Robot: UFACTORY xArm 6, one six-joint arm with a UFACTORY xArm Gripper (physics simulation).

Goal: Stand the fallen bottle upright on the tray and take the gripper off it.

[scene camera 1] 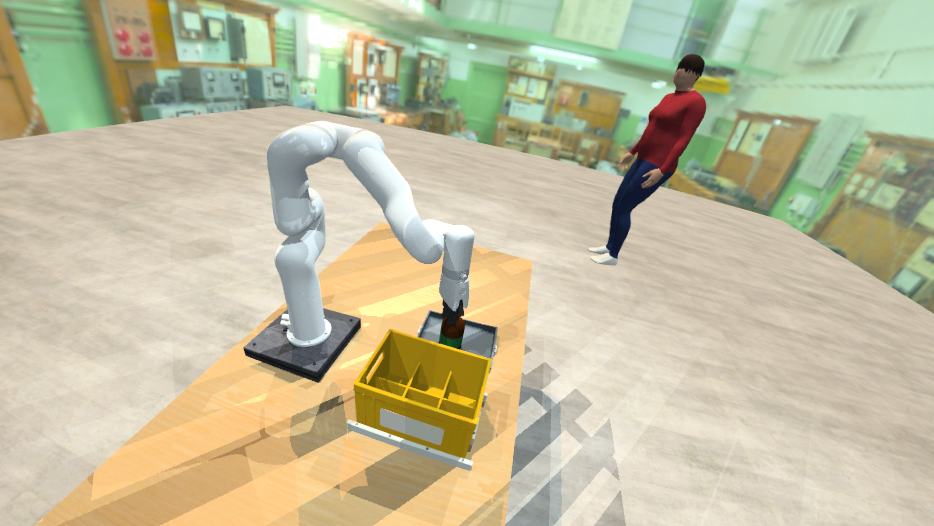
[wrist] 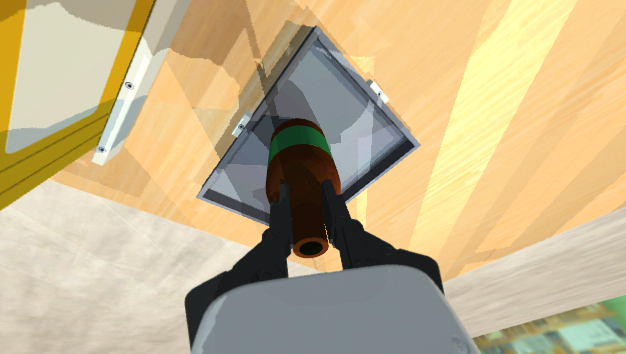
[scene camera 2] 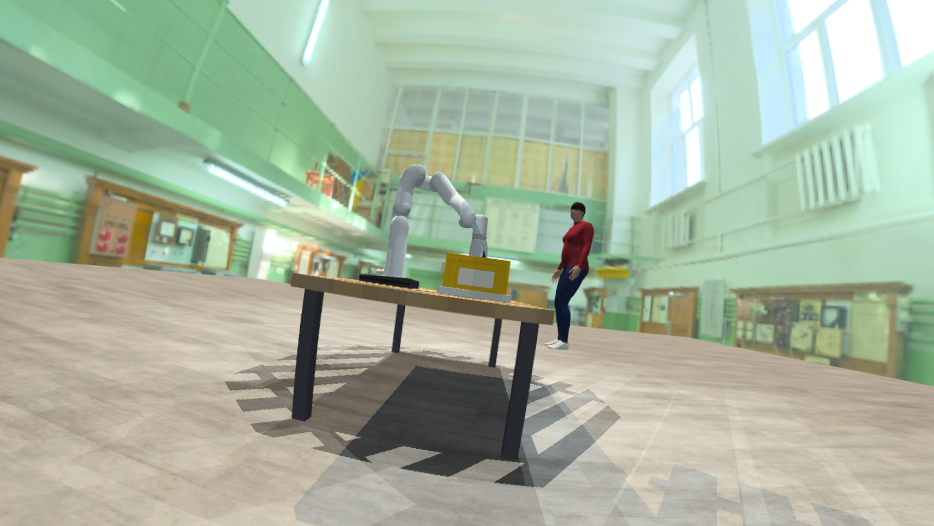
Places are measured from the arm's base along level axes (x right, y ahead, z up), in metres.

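Pixels of known places: gripper, fingertip midpoint: (scene camera 1: pixel 449 320) (wrist: pixel 305 195); arm's base at its link origin: (scene camera 1: pixel 309 332) (scene camera 2: pixel 393 278).
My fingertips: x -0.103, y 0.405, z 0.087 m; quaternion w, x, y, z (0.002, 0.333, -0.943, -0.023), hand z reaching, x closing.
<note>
For each thing: its middle in the pictures, then the offset to it from my fingertips. Level surfaces: height alone.
- brown bottle with a green band, body centre: (wrist: pixel 302 181) (scene camera 1: pixel 452 328) dx -0.012, dy +0.014, dz -0.040 m
- yellow crate with compartments, body centre: (scene camera 1: pixel 424 394) (scene camera 2: pixel 476 278) dx +0.248, dy -0.011, dz -0.036 m
- white rail at the middle of its body: (scene camera 1: pixel 408 445) (scene camera 2: pixel 473 294) dx +0.347, dy -0.020, dz -0.108 m
- wooden table at its surface level: dz -0.124 m
The brown bottle with a green band (scene camera 1: pixel 451 331) (wrist: pixel 301 162) looks about upright over the grey tray (scene camera 1: pixel 483 339) (wrist: pixel 345 85), neck up. My gripper (scene camera 1: pixel 452 314) (wrist: pixel 305 195) points down and is shut on the bottle, with a black finger on each side of its neck and shoulder. The open mouth shows between the fingers in the wrist view. The crate hides the bottle's lower end in scene view 1, and I cannot tell whether its base touches the tray floor. The bottle does not show in scene view 2.
A yellow crate with compartments (scene camera 1: pixel 418 424) (scene camera 2: pixel 475 275) (wrist: pixel 45 145) stands close beside the tray, behind a white rail (scene camera 1: pixel 408 445). The arm's black base plate (scene camera 1: pixel 302 352) is on the wooden table (scene camera 1: pixel 222 457). A person in a red top (scene camera 1: pixel 673 127) (scene camera 2: pixel 576 241) stands beyond the table.
</note>
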